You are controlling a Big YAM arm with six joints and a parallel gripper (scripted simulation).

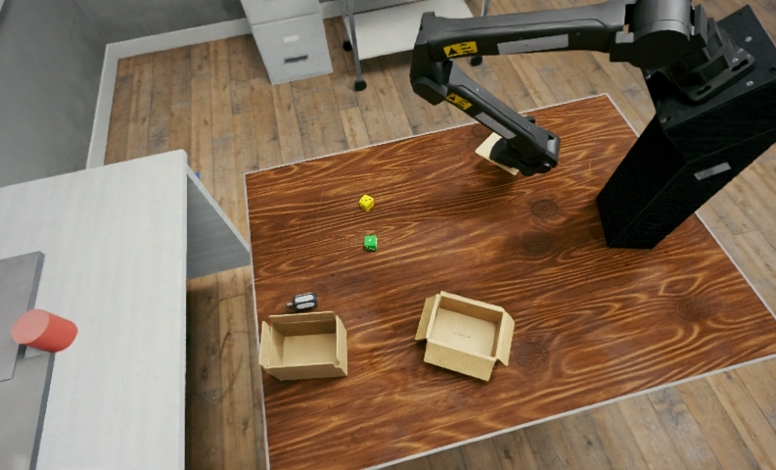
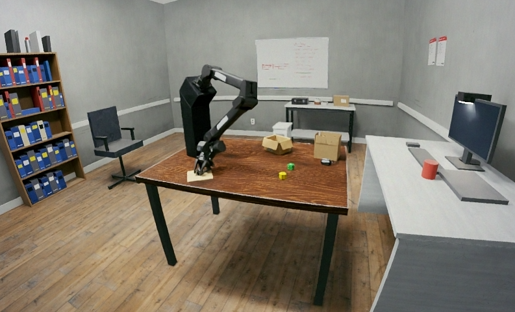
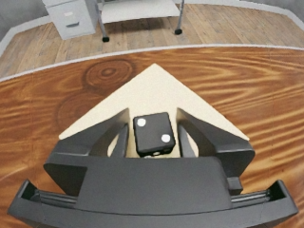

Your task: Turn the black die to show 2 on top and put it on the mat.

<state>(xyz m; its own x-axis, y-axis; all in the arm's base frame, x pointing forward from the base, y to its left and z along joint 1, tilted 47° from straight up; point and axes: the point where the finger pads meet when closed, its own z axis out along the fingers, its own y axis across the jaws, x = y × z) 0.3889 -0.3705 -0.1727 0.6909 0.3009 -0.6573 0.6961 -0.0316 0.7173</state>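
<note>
The black die lies 10 mm to the left of my hand. The rest, counted from my hand: yellow die: 460 mm ahead, 70 mm to the left, 10 mm below; then mat: 10 mm to the left, 20 mm below; then green die: 490 mm ahead, 200 mm to the left, 10 mm below.
</note>
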